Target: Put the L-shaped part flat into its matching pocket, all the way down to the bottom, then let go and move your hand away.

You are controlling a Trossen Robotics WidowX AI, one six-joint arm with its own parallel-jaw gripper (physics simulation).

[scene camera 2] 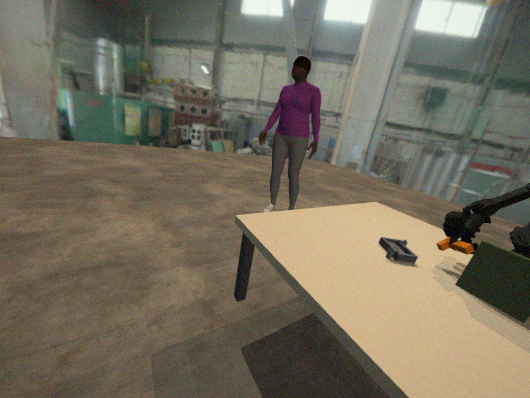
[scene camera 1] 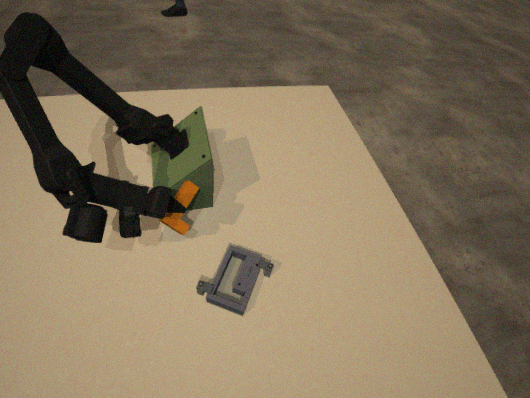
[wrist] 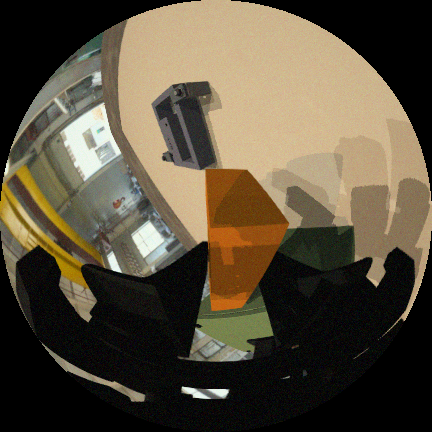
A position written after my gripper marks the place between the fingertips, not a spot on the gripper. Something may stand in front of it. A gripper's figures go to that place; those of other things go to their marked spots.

Labels:
My gripper (scene camera 1: 182, 210) is 0.71 m from the lens. An orange L-shaped part (scene camera 1: 172, 220): 0.69 m from the lens. A grey pocket fixture (scene camera 1: 232, 286): 0.73 m from the lens.

